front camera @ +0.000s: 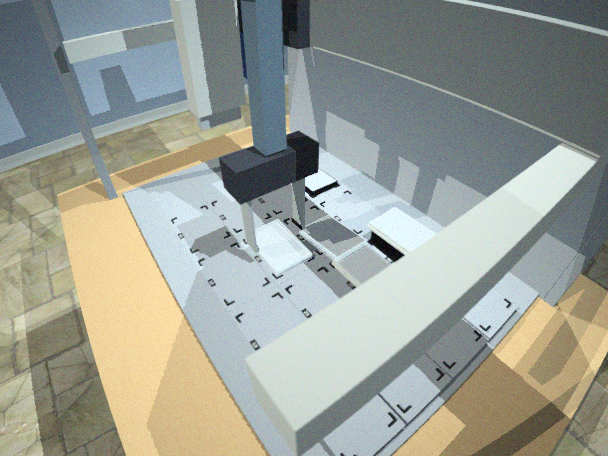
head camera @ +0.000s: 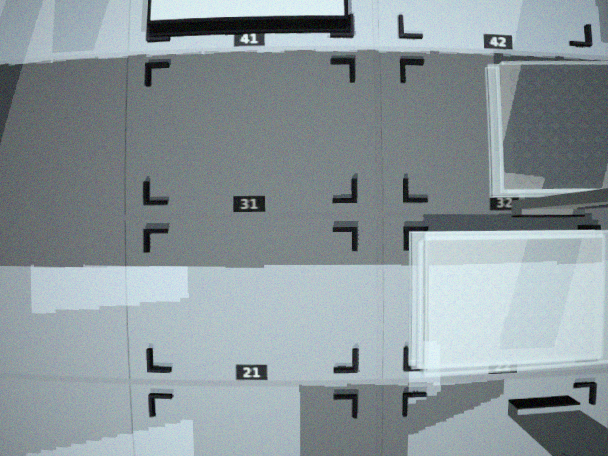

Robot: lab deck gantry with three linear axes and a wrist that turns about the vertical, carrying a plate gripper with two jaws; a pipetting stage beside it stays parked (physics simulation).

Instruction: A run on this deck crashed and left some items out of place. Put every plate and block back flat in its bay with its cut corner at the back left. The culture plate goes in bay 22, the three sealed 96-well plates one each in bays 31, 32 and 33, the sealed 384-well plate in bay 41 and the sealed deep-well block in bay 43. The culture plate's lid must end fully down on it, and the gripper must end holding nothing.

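Places are measured from the robot's base along level axes (x ahead, y left, z up), in centimetres.
Pixels of known places: gripper, fingertip midpoint: (front camera: pixel 276 235) (head camera: pixel 541 308); robot's base, link origin: (front camera: pixel 172 220).
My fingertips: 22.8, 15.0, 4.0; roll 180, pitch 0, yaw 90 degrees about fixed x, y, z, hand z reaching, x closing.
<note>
For each thing: its top centre in the pictures, then the offset to it from my fingertips, as dx, dy, dz. "spot": a spot on its surface instead.
- clear lidded culture plate, top centre: (head camera: pixel 528 302) (front camera: pixel 277 242) +0.3, +0.0, -1.8
- sealed 96-well plate, top centre: (front camera: pixel 332 232) +5.2, +10.7, -1.2
- pale-edged plate, top centre: (front camera: pixel 369 268) +16.4, +10.7, -2.6
- deep-well block, top centre: (front camera: pixel 404 229) +15.5, +20.9, +1.7
- Bay 31, surface spot: (head camera: pixel 250 125) spot: -16.3, +11.0, -4.0
- bay 21, surface spot: (head camera: pixel 250 315) spot: -16.4, -0.9, -4.0
- raised flat pad, surface spot: (front camera: pixel 492 310) spot: +37.9, +21.7, -2.5
The clear lidded culture plate (front camera: pixel 282 250) (head camera: pixel 510 305) lies at bay 22; whether its lid is fully down is unclear. My gripper (front camera: pixel 279 239) (head camera: pixel 547 305) is open, its jaws apart from the plate's front and back sides. A sealed 96-well plate (front camera: pixel 332 236) (head camera: pixel 555 125) lies right of the left corner marks of bay 32. Another pale-edged plate (front camera: pixel 362 267) is beside it in the front view, partly behind the beam. The white-topped, black-sided 384-well plate (front camera: pixel 320 181) (head camera: pixel 249 10) is at bay 41. The deep-well block (front camera: pixel 402 227) stands at the back right. A third 96-well plate cannot be made out.
The thick pale beam (front camera: pixel 400 295) crosses the front view and hides part of the deck. Bay 31 (head camera: pixel 250 125) and bay 21 (head camera: pixel 250 315) show bare between their corner marks. A raised flat pad (front camera: pixel 492 310) with corner marks is at the deck's right edge.
</note>
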